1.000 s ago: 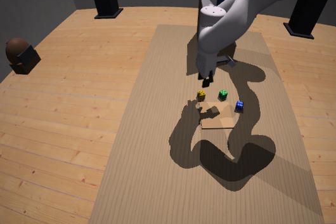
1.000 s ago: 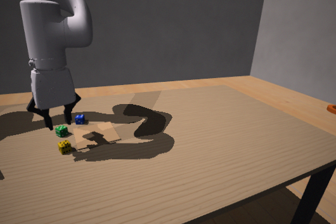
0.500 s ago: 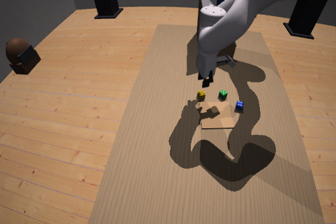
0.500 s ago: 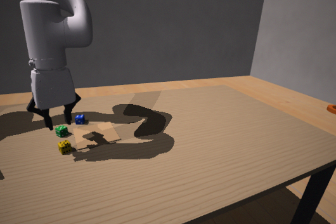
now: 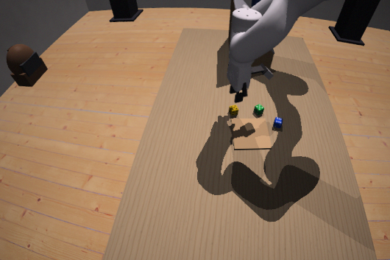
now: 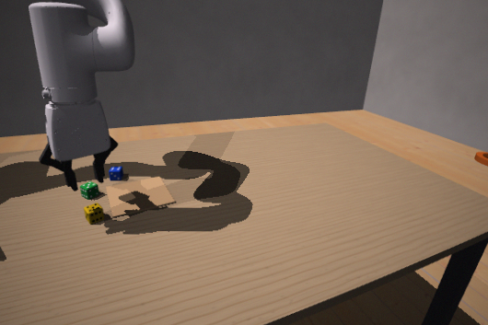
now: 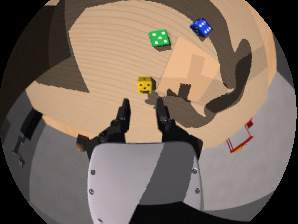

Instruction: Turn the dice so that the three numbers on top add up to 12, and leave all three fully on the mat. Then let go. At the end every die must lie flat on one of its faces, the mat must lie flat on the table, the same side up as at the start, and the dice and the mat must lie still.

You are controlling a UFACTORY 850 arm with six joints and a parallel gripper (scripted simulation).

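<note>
Now: the yellow die 90 mm below my hand. From my hand the other things lie so: tan mat: 100 mm below, 100 mm ahead, 70 mm to the left; then blue die: 180 mm to the left, 90 mm below, 40 mm ahead; then green die: 100 mm to the left, 90 mm below, 20 mm behind.
</note>
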